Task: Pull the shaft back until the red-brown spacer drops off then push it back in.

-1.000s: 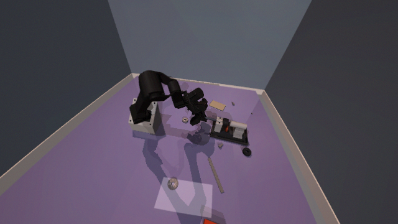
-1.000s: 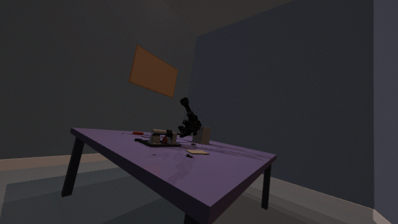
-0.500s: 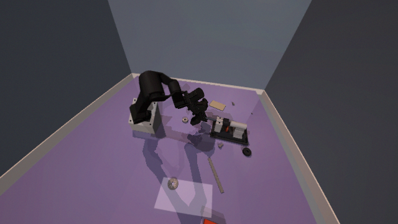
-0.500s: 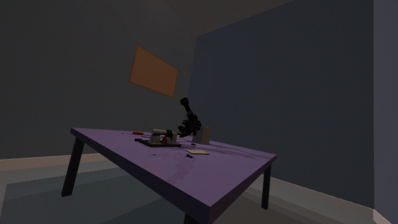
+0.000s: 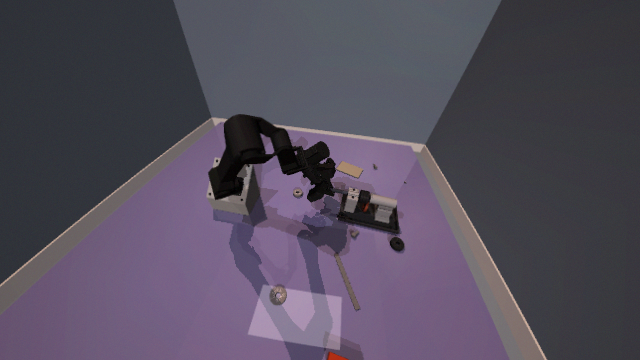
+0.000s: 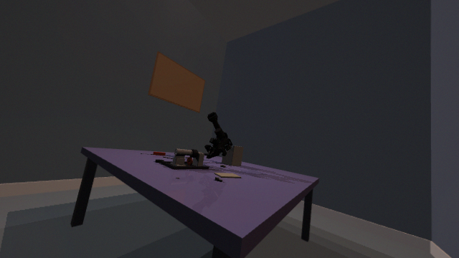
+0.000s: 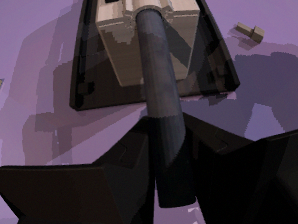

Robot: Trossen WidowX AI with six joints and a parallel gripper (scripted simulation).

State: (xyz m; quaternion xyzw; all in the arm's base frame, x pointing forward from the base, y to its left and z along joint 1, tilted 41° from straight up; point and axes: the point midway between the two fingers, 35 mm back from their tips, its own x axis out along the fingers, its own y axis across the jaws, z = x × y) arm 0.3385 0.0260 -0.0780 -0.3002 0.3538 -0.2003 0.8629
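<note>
The black spacer lies 100 mm ahead of my gripper tip, 20 mm above it and 10 mm to the right of it. From my gripper tip the other things lie so: grey washer (150 mm behind, 50 mm below, 30 mm to the left); then red-brown spacer (130 mm ahead, 20 mm to the right, 20 mm below); then dark shaft (40 mm ahead, 20 mm above, 10 mm to the right).
</note>
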